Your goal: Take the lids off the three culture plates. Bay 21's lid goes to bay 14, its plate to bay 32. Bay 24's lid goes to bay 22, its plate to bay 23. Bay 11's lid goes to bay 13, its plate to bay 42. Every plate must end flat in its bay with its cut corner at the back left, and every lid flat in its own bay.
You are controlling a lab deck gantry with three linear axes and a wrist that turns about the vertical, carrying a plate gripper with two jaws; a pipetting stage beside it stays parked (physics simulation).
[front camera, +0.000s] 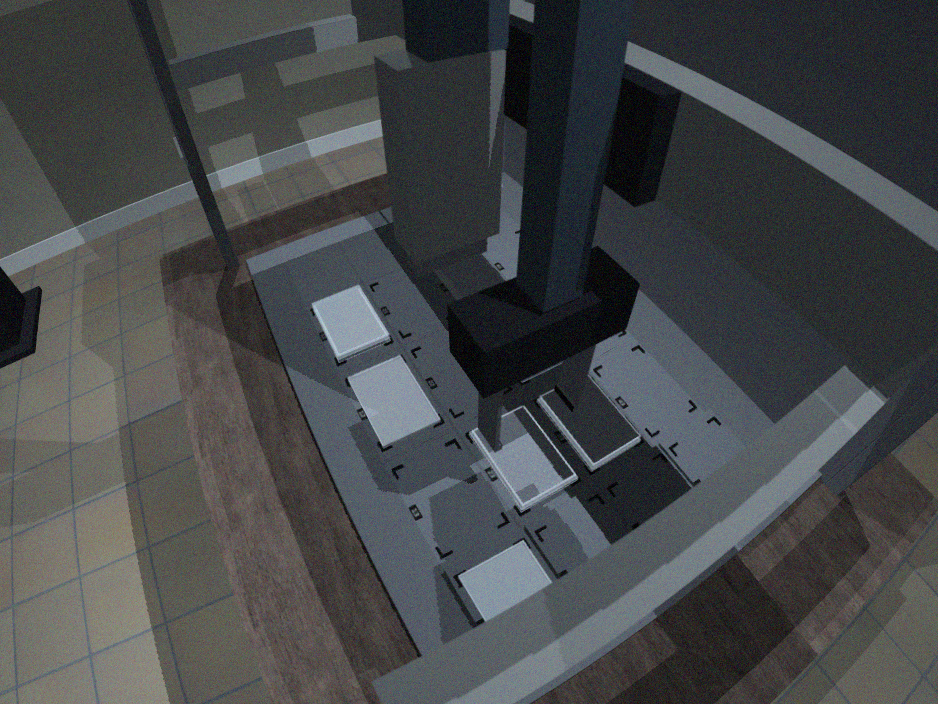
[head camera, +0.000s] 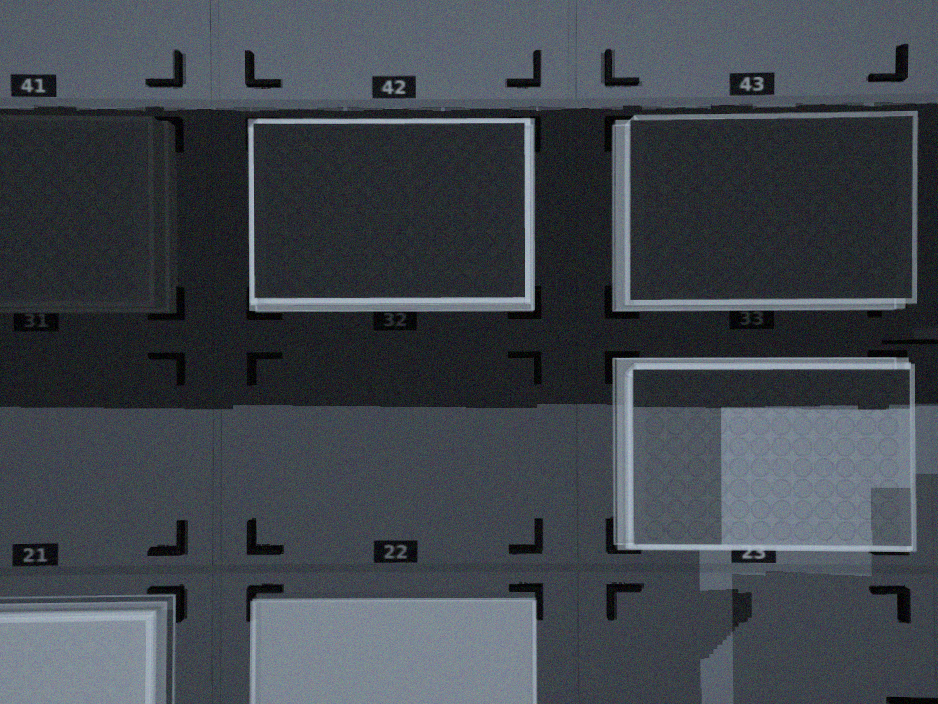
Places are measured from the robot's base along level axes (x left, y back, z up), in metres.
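Pixels of known places: gripper, fingertip midpoint: (front camera: pixel 529 418); robot's base, origin of the base link: (front camera: pixel 313 310).
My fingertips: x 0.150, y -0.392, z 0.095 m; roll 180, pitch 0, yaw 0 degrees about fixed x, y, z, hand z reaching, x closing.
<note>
Ahead of a thing's pixels: the offset from my fingertips to its top centre.
My gripper (front camera: pixel 535 425) stands raised above the deck around bays 23 and 33, its two jaws apart and empty; it does not show in the head view. A plate @(dx +0.000, dy +0.001, dz -0.081 m) (front camera: pixel 528 469) (head camera: pixel 795 462) lies flat in bay 23, with round wells showing inside its rim; whether a lid covers it I cannot tell. A rimmed plate @(dx +0.107, dy +0.165, dz -0.081 m) (head camera: pixel 391 212) lies flat in bay 32, in shadow. A white-topped plate @(dx -0.107, dy +0.328, dz -0.079 m) (front camera: pixel 350 319) (head camera: pixel 75 659) is in bay 11. A flat white piece @(dx -0.107, dy -0.163, dz -0.073 m) (front camera: pixel 506 579) lies in bay 14, partly behind the front wall. Bays 21, 22 and 13 hold no plate or lid.
A white-topped piece @(dx -0.107, dy +0.164, dz -0.087 m) (front camera: pixel 393 400) (head camera: pixel 393 651) lies in bay 12. A dark-looking plate @(dx +0.107, dy +0.000, dz -0.081 m) (front camera: pixel 594 428) (head camera: pixel 772 208) lies in bay 33, another plate @(dx +0.107, dy +0.328, dz -0.081 m) (head camera: pixel 75 212) in bay 31. The parked pipetting stage (front camera: pixel 443 159) stands at the back. A low wall (front camera: pixel 644 568) runs along the front.
</note>
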